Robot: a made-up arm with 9 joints. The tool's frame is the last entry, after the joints. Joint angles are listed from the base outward.
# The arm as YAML. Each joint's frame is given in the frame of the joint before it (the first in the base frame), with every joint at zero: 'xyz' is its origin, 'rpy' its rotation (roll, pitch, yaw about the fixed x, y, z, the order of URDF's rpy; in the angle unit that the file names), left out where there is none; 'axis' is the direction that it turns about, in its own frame. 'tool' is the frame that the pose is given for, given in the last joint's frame.
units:
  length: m
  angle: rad
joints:
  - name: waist
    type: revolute
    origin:
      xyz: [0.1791, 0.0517, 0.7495]
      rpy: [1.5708, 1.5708, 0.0]
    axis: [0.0, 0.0, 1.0]
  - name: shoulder
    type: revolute
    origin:
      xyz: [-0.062, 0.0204, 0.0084]
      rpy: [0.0, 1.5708, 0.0]
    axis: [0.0, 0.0, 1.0]
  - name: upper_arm
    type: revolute
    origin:
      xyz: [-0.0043, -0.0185, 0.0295]
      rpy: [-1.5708, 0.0, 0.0]
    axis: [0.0, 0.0, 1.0]
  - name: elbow
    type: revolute
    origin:
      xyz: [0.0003, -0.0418, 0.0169]
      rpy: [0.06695, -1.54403, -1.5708]
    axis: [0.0, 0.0, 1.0]
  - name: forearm
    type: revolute
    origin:
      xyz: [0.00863, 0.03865, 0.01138]
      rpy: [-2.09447, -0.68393, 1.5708]
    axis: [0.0, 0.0, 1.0]
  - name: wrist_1
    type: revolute
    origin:
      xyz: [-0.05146, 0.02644, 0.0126]
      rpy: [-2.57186, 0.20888, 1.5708]
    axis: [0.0, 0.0, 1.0]
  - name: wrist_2
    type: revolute
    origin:
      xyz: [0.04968, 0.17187, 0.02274]
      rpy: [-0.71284, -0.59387, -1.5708]
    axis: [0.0, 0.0, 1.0]
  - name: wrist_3
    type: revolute
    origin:
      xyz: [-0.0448, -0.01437, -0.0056]
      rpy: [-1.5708, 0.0, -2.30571]
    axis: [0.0, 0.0, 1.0]
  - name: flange
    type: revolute
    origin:
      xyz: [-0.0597, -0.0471, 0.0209]
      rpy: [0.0, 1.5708, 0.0]
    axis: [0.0, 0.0, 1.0]
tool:
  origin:
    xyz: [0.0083, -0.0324, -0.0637]
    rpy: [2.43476, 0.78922, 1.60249]
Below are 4 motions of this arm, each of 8 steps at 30 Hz.
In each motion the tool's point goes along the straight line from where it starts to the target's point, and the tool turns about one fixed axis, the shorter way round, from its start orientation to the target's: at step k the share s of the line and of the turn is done. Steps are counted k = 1, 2, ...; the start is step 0. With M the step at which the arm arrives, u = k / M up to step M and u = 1 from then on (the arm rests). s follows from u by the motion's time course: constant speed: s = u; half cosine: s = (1 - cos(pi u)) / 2; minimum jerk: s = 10 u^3 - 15 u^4 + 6 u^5.
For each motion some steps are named. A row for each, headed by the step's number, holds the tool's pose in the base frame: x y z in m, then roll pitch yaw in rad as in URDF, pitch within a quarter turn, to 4 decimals.
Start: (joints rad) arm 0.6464 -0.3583 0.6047 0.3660 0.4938 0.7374 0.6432 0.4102 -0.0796
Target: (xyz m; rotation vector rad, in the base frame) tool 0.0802 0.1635 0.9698 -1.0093 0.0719 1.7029
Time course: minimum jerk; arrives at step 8
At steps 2, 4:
2: 0.1462 0.1418 0.9889 -0.2554 0.6234 1.7947
4: 0.1170 0.1514 0.9804 -0.3979 0.6640 1.7218

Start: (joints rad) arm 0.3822 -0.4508 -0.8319 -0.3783 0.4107 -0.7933 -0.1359 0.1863 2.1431
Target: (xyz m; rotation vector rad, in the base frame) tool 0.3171 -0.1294 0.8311 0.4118 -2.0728 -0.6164
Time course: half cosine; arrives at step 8
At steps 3, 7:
3: 0.3728 -0.0925 0.7774 2.2618 -0.6996 -2.0556
7: 0.3202 -0.1274 0.8281 2.2548 -0.7416 -2.3646

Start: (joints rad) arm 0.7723 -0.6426 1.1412 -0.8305 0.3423 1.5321 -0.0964 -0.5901 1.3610
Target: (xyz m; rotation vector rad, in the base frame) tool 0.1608 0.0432 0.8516 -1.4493 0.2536 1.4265
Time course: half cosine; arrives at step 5
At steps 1, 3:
1: 0.1583 0.0442 0.8580 -1.0855 0.9524 1.0382
3: 0.1598 0.0436 0.8540 -1.1027 0.9675 1.0562

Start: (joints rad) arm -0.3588 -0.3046 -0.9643 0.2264 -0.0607 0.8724 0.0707 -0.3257 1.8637
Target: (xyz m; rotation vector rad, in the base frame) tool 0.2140 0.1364 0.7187 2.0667 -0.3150 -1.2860
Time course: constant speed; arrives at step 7
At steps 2, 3, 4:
2: 0.1994 0.1360 0.7301 2.0948 0.8133 -0.6974
3: 0.2023 0.1361 0.7278 2.0718 0.8067 -0.7237
4: 0.2052 0.1362 0.7255 2.0491 0.7998 -0.7497

